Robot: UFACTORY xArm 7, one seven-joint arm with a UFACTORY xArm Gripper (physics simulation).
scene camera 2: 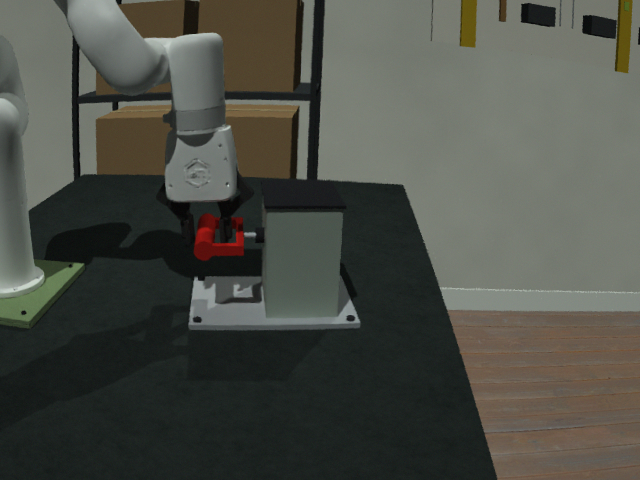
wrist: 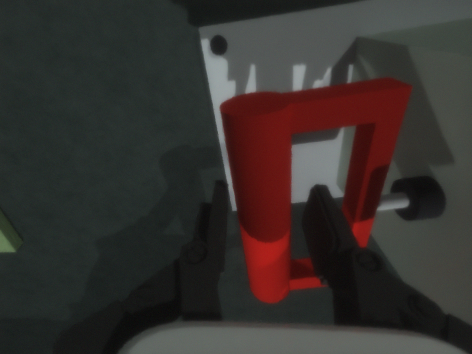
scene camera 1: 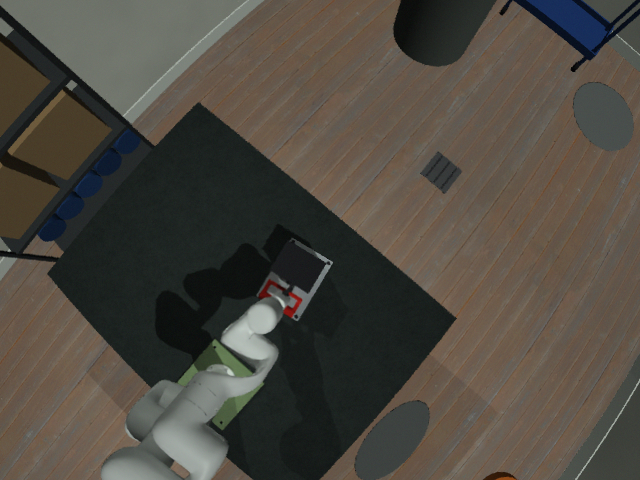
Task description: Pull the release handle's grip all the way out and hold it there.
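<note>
The red release handle (scene camera 1: 296, 308) (scene camera 2: 227, 250) has a thick round grip bar (scene camera 2: 203, 248) (wrist: 261, 170) on its side away from the housing. A short silver rod (scene camera 2: 249, 235) (wrist: 393, 202) joins it to a black collar (scene camera 2: 260, 235) (wrist: 419, 198) on the pale housing (scene camera 2: 302, 263). My gripper (scene camera 2: 206, 238) (wrist: 266, 201) is partly open and points down. Its fingers stand on either side of the grip bar, one outside and one inside the red frame's opening, with gaps to the bar in the wrist view. The arm hides the fingers in scene camera 1.
The housing stands on a light base plate (scene camera 1: 312, 295) (scene camera 2: 232, 316) (wrist: 280, 52) with dark bolts, on a dark mat (scene camera 1: 206, 170) (scene camera 2: 310, 423). The arm's green mounting plate (scene camera 1: 223, 413) (scene camera 2: 31, 316) is near it. A shelf rack (scene camera 2: 314, 124) with cardboard boxes (scene camera 2: 248, 46) stands behind.
</note>
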